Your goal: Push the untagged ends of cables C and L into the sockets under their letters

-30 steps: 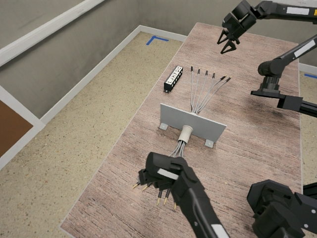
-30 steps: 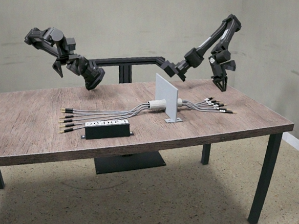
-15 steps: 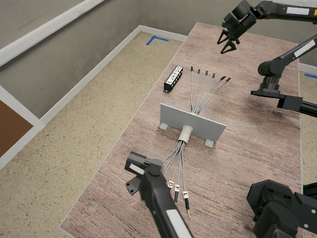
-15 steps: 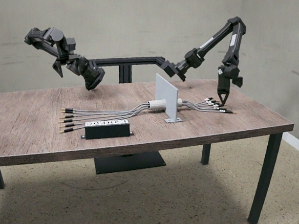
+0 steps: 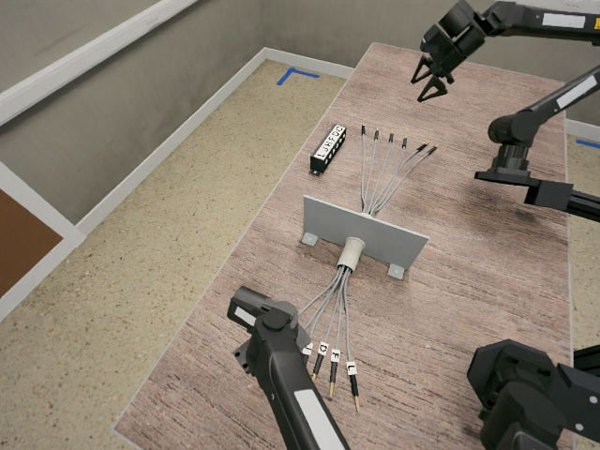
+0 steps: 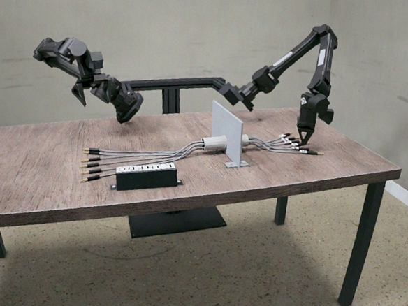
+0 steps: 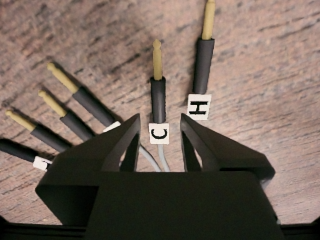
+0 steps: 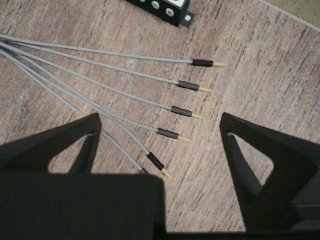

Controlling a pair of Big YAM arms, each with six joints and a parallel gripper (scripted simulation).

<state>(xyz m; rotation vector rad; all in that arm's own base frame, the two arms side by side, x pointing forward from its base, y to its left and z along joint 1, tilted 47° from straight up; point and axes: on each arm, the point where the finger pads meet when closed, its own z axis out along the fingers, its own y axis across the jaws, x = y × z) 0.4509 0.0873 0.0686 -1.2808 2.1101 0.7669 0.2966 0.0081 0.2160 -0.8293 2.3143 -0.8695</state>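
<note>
Now: the tagged plug 18 cm behind my left hand, 4 cm to the left of it and 3 cm below it. The rest, counted from my left hand: grey upright panel 9 cm behind, 31 cm to the right, 8 cm above; then black cable plug 24 cm behind, 83 cm to the right, 3 cm below.
</note>
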